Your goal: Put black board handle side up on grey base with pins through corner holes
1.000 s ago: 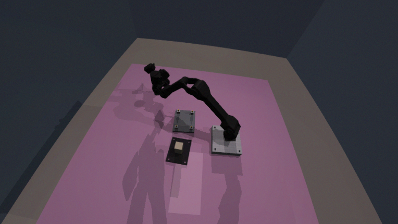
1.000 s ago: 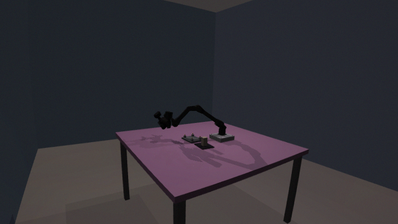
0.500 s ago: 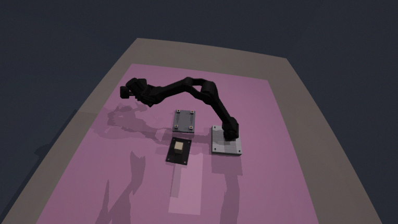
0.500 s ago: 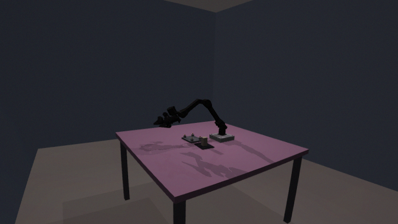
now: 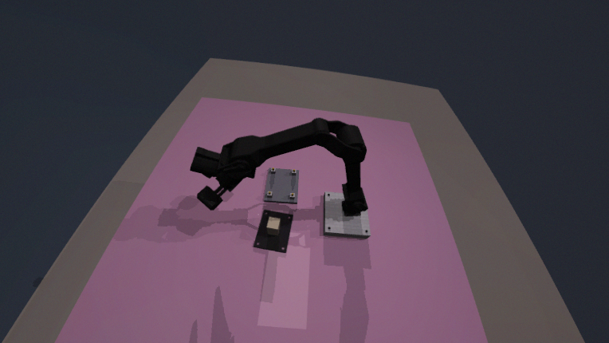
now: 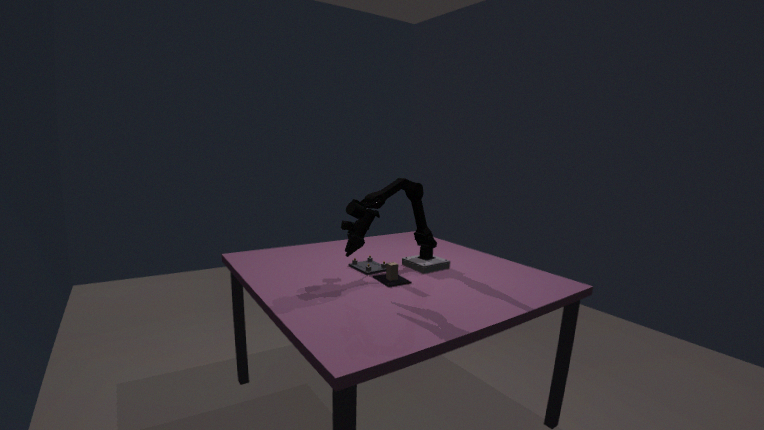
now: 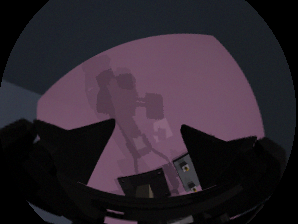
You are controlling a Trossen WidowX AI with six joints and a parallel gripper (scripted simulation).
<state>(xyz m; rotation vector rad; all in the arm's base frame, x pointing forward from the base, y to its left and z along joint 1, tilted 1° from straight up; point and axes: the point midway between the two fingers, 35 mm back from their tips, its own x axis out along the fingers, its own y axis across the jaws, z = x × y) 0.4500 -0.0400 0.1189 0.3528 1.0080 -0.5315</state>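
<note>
My gripper tip is now 17 cm past the flat black board, 11 cm to the right of it and 10 cm above it. Also, from my gripper tip: grey base: 20 cm behind, 12 cm below, 8 cm to the right.
</note>
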